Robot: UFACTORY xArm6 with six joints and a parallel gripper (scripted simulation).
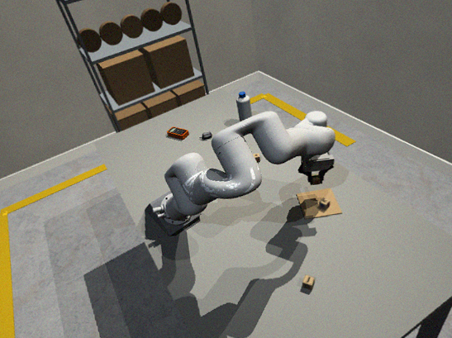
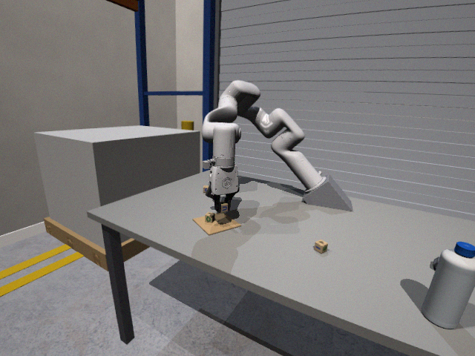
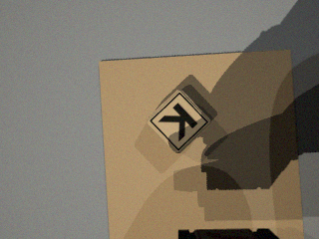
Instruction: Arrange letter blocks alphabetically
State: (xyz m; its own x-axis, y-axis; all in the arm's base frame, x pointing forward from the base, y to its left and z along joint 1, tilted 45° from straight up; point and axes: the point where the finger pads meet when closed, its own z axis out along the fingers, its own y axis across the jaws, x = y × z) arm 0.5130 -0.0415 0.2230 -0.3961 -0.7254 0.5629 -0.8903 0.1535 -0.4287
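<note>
The mat is 2 cm behind my hand, 4 cm to the right of it and 9 cm below it. The rest, counted from my hand: orange meter: 32 cm behind, 81 cm to the left, 8 cm below; white bottle: 3 cm ahead, 66 cm to the left; dark object: 21 cm behind, 68 cm to the left, 8 cm below.
</note>
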